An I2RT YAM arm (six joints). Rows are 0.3 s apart.
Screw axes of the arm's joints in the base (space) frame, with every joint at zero. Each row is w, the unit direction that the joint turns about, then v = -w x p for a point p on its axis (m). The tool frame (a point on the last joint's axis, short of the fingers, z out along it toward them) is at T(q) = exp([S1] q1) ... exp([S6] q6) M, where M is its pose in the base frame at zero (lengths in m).
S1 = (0, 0, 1, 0, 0, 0)
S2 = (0, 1, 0, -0.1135, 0, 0.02)
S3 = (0, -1, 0, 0.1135, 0, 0.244)
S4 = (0, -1, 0, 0.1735, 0, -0.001)
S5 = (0, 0, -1, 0, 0.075, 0)
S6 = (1, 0, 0, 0, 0.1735, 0)
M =
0 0 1 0.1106
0 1 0 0
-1 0 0 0.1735
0 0 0 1
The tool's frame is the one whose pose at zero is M.
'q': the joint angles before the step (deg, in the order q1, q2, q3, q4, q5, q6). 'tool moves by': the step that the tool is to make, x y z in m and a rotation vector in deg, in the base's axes. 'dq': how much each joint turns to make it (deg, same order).
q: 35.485, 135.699, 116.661, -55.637, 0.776, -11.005
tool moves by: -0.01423, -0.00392, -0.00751, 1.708, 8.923, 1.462
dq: 0.109, -0.436, -1.942, -4.766, -6.711, 0.066
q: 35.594, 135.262, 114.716, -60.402, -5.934, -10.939
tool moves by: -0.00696, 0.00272, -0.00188, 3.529, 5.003, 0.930
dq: 0.328, -0.002, -0.440, -1.528, -5.814, 0.218
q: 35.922, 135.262, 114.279, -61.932, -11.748, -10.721
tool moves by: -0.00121, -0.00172, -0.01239, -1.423, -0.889, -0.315
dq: 0.044, 0.000, -2.797, 2.710, 1.705, 0.153
